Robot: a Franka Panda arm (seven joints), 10 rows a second.
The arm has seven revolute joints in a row. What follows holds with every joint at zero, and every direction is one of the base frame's.
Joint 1 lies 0.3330 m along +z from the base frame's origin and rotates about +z.
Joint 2 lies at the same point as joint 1 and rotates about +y.
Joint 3 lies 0.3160 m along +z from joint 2 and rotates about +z.
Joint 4 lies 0.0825 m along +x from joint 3 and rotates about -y.
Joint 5 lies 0.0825 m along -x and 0.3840 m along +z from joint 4 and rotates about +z.
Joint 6 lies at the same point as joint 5 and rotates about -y.
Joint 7 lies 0.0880 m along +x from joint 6 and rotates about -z.
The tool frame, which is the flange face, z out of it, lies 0.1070 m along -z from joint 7; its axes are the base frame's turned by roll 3.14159, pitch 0.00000 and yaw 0.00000 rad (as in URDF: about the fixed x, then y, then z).
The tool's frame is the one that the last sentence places.
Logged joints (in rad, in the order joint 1, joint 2, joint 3, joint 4, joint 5, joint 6, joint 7), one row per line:
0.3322, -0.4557, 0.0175, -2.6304, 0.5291, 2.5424, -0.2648
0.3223, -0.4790, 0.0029, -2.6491, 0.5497, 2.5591, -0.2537
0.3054, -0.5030, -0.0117, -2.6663, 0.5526, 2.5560, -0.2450
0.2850, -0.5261, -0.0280, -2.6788, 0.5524, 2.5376, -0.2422
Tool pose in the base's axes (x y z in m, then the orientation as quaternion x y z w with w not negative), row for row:
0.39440, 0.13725, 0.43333, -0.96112, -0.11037, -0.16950, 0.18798
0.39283, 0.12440, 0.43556, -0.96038, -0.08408, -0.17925, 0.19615
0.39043, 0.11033, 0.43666, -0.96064, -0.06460, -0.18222, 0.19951
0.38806, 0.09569, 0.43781, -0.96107, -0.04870, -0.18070, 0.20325
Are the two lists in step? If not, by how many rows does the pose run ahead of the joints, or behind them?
They are in step.
